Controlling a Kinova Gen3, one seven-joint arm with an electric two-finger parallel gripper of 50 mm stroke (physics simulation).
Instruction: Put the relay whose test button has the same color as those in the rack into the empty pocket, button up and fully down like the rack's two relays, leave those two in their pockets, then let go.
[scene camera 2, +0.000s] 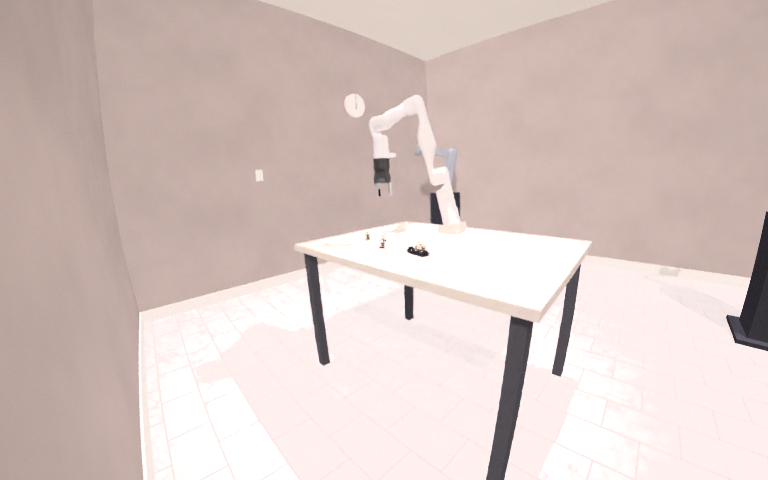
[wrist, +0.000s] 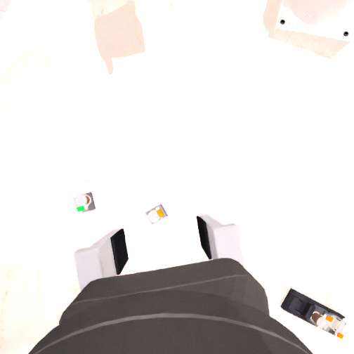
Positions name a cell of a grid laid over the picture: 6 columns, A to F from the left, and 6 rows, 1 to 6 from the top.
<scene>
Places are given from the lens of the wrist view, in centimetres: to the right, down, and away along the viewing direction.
my gripper (wrist: C5): -1, 4, 18
black rack (wrist: F6): 20, 21, 41
</scene>
